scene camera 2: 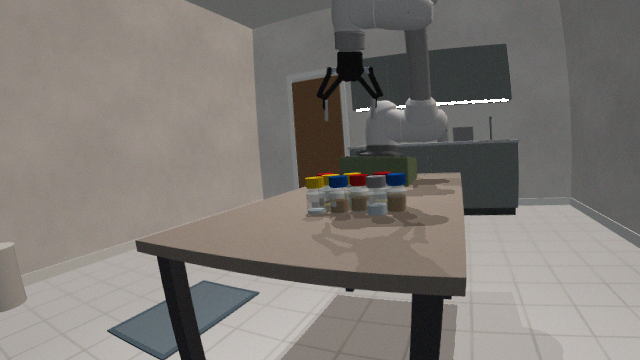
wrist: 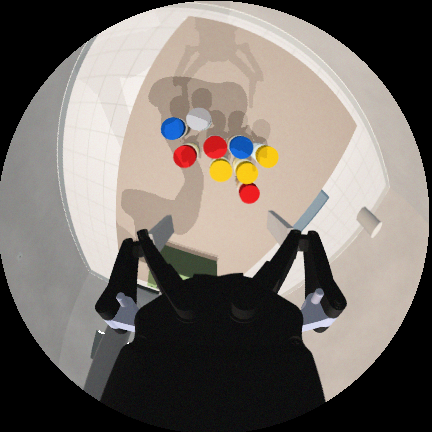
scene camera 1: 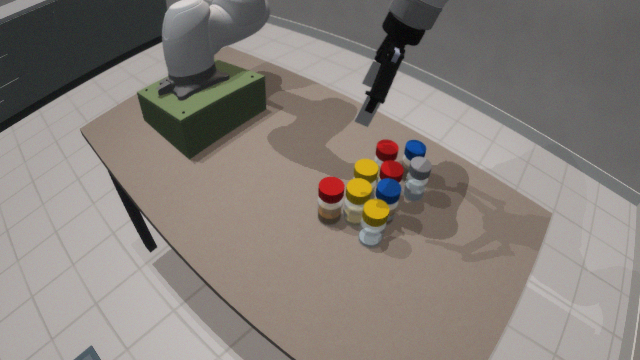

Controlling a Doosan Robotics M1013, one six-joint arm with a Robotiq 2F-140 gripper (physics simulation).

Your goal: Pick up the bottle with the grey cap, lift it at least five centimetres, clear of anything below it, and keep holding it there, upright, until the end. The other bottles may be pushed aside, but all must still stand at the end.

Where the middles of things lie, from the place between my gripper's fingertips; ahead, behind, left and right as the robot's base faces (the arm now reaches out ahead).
Now: hand 12 cm short of the yellow-capped bottle (scene camera 1: 375, 213), 7 cm to the left of it and 22 cm above it. The rest, counted from my hand: grey-capped bottle (scene camera 1: 416, 181) 11 cm ahead, 11 cm to the left, 22 cm below.
